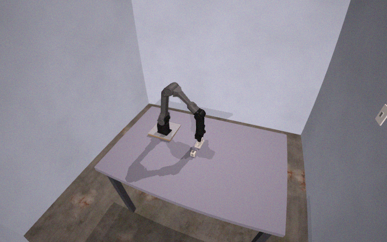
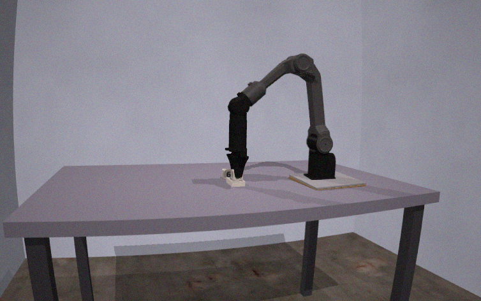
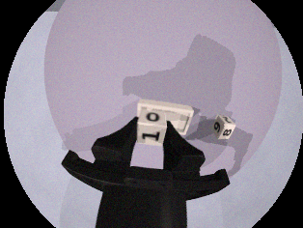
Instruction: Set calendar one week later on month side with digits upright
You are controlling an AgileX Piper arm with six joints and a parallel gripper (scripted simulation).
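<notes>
Now: hand 20 mm to the left of the tray and 30 mm above it. Also, from my hand: cream cube 10 mm ahead, 130 mm to the right, 20 mm below.
</notes>
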